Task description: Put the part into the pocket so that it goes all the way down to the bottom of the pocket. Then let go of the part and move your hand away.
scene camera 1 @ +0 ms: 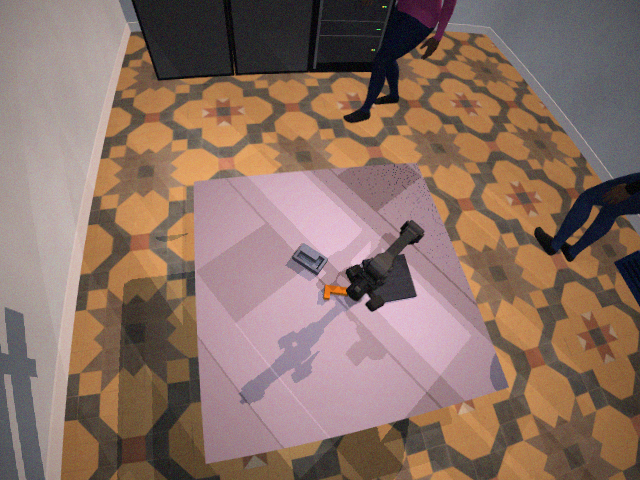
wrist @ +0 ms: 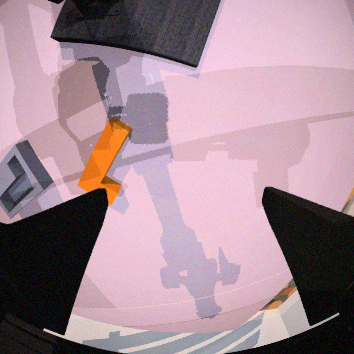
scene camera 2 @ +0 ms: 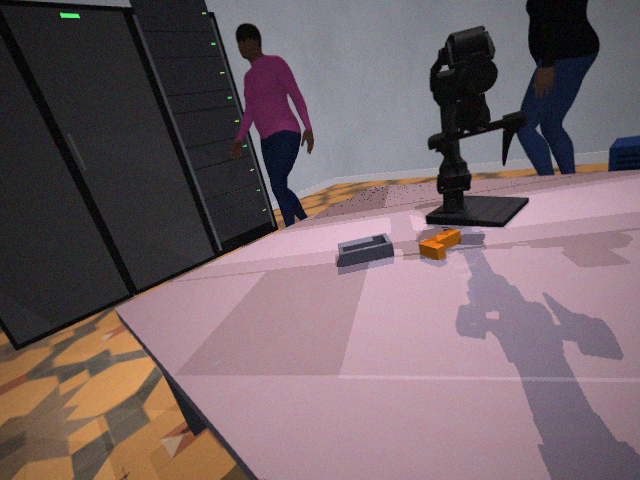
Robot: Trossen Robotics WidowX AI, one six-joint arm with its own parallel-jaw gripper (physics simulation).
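Where they show: gripper, fingertip midpoint: [wrist: 186,195] [scene camera 2: 480,170]; arm's base, link origin: [scene camera 2: 453,209].
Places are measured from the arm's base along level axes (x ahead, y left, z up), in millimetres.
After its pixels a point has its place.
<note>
The orange L-shaped part [scene camera 1: 334,291] @(y 30, x 250, z 4 mm) [scene camera 2: 433,250] @(y 30, x 299, z -1 mm) [wrist: 104,155] @(y 33, x 228, z 6 mm) lies flat on the table, between the grey block and the arm's base. The grey block [scene camera 1: 305,264] @(y -134, x 327, z 10 mm) [scene camera 2: 365,254] @(y -135, x 331, z -2 mm) [wrist: 40,170] @(y -92, x 265, z -10 mm) stands on the table with its L-shaped pocket facing up; dark pocket floor shows in scene camera 1. In the wrist view the block is cut off at the left edge. My gripper [scene camera 1: 363,288] @(y 122, x 199, z 153 mm) [scene camera 2: 470,149] [wrist: 186,195] @(y 122, x 199, z 153 mm) is open and empty, high above the table. In the wrist view the part's short leg lies beside the left fingertip, well below it.
The arm's dark base plate [scene camera 1: 406,288] @(y 133, x -83, z -8 mm) [scene camera 2: 496,211] @(y 118, x 13, z -8 mm) [wrist: 175,42] @(y 111, x 68, z -8 mm) sits on the pink table [scene camera 1: 248,372] @(y 223, x 708, z -24 mm) [scene camera 2: 289,413] @(y -19, x 784, z -24 mm) [wrist: 240,165] @(y 238, x 232, z -24 mm). Dark cabinets [scene camera 1: 183,38] [scene camera 2: 67,180] and two people [scene camera 1: 382,62] [scene camera 1: 584,211] [scene camera 2: 279,103] [scene camera 2: 563,56] stand beyond the table. Arm shadows cross the tabletop.
</note>
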